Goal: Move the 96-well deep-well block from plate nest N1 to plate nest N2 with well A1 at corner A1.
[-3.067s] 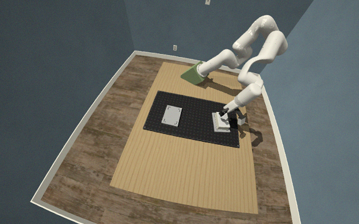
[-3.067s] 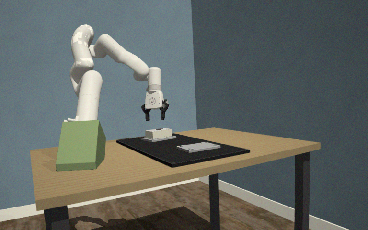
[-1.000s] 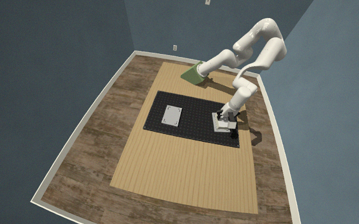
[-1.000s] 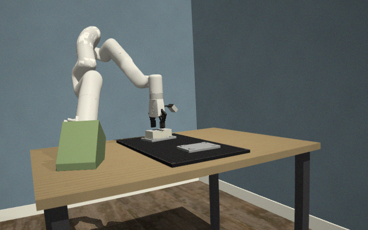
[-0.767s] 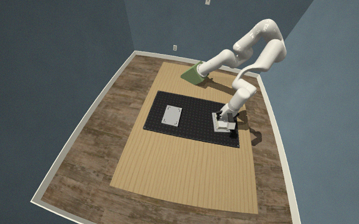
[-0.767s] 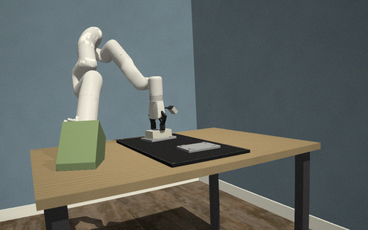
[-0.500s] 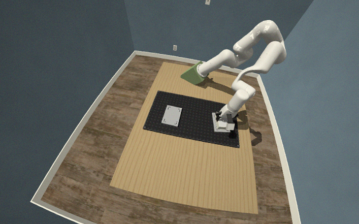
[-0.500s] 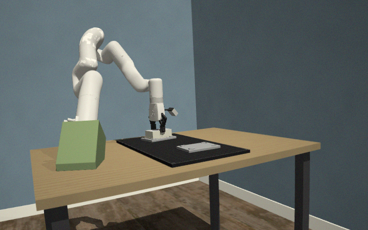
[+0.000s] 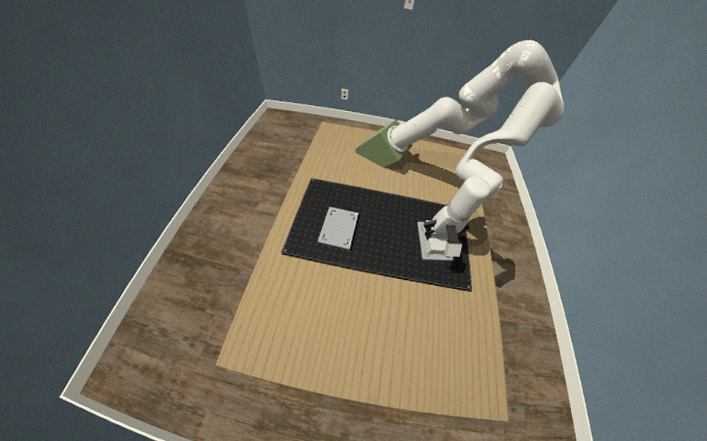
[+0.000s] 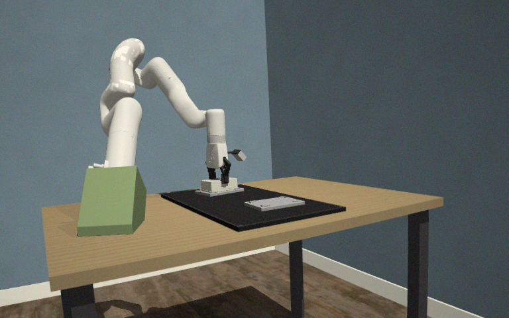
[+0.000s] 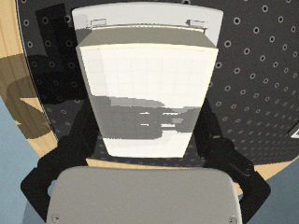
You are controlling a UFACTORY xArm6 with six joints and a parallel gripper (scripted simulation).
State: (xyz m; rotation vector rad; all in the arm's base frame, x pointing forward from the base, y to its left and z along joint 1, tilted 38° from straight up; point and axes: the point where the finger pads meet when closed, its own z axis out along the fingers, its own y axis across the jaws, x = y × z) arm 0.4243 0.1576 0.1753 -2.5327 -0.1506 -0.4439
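Right now the white deep-well block is 2 cm below my hand.
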